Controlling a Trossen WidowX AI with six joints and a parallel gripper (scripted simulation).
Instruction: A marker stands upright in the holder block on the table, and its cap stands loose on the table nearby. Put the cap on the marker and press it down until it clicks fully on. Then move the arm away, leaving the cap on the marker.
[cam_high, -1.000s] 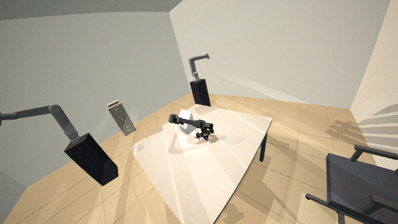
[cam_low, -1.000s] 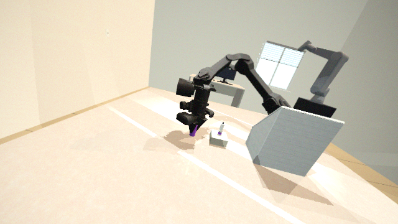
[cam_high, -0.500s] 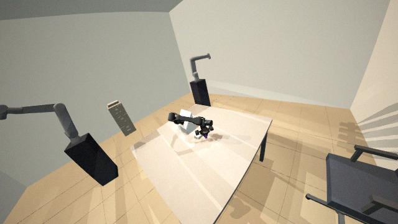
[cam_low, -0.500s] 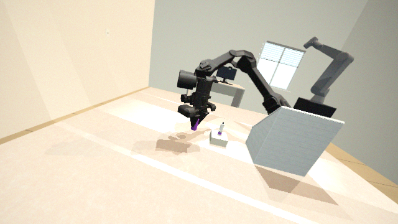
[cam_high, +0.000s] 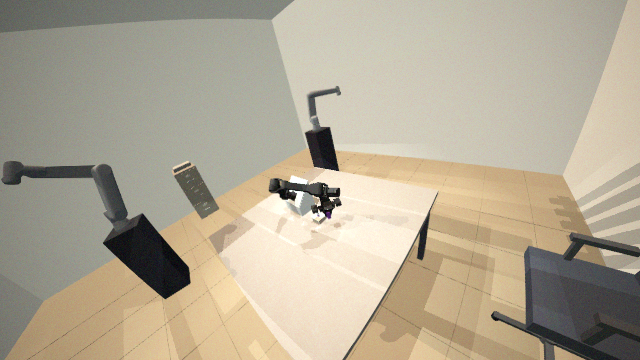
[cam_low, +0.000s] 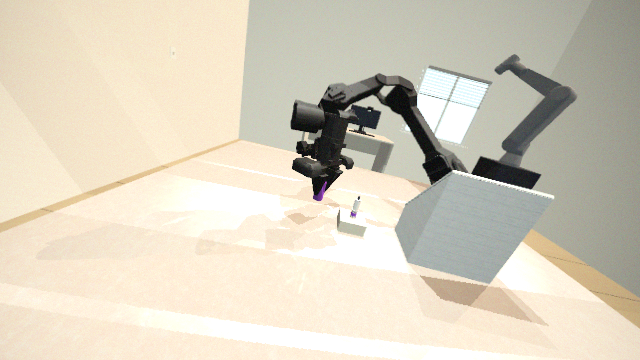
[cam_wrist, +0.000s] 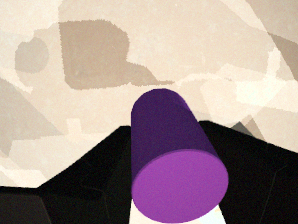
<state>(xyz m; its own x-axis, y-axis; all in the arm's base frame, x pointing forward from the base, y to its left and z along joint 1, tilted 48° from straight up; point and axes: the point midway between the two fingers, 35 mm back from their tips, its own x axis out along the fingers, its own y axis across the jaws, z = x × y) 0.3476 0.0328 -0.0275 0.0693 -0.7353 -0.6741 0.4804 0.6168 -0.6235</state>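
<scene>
Right now my gripper tip is 11 cm past the white holder block, 1 cm to the left of it and 6 cm above it. Round my gripper tip: purple cap: 1 cm above.
</scene>
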